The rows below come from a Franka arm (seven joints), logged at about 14 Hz.
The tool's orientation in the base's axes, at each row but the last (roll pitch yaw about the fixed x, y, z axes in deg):
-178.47 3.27 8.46
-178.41 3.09 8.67
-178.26 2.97 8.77
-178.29 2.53 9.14
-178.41 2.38 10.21
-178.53 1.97 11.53
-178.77 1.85 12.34
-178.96 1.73 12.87
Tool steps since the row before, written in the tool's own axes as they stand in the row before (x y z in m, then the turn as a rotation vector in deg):
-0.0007 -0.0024 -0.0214 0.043 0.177 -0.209
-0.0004 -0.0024 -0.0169 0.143 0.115 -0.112
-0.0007 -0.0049 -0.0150 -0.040 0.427 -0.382
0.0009 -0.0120 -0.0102 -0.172 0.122 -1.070
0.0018 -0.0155 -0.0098 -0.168 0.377 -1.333
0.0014 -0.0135 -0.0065 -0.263 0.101 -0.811
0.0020 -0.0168 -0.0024 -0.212 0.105 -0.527
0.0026 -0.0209 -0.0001 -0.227 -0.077 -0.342
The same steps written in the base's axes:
0.0003 0.0019 0.0215 0.081 -0.173 0.201
0.0002 0.0020 0.0170 0.165 -0.094 0.101
-0.0006 0.0044 0.0152 0.046 -0.436 0.370
-0.0005 0.0118 0.0105 -0.099 -0.172 1.072
-0.0005 0.0154 0.0101 -0.038 -0.427 1.328
-0.0011 0.0134 0.0068 -0.206 -0.166 0.817
-0.0015 0.0168 0.0027 -0.166 -0.155 0.531
-0.0021 0.0210 0.0004 -0.227 0.021 0.350

